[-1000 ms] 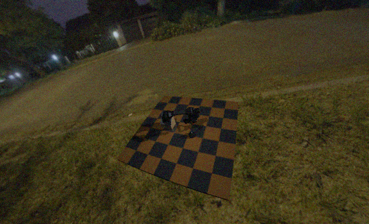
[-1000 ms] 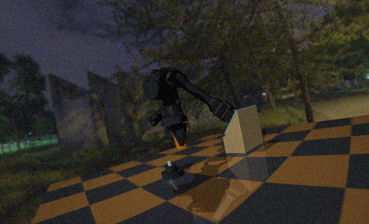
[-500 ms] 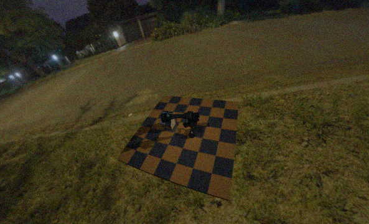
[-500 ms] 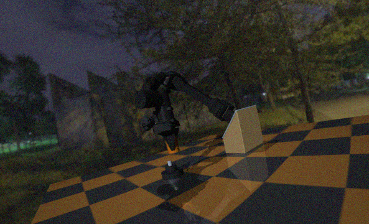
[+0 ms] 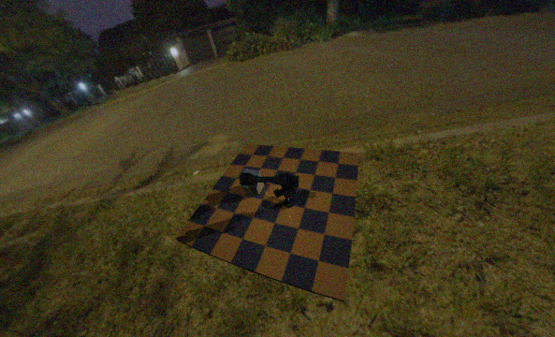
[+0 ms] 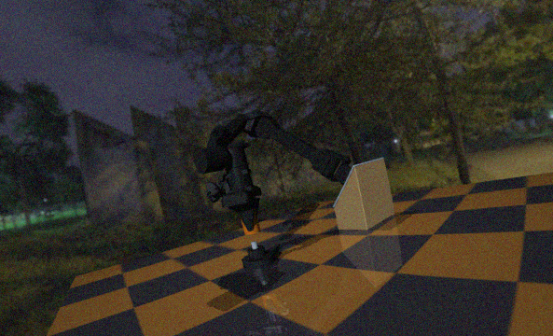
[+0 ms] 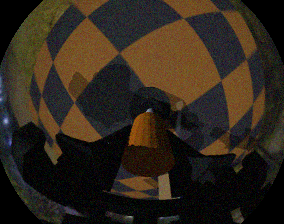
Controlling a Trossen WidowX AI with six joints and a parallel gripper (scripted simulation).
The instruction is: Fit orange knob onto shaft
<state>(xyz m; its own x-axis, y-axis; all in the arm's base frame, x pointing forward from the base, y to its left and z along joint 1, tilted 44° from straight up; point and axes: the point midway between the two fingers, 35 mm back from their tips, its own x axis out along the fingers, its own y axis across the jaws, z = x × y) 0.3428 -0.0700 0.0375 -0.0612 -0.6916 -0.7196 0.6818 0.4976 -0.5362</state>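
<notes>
Right now the round pedestal is 60 mm below my gripper tip. Also, from my gripper tip: orange knob: 30 mm above.
</notes>
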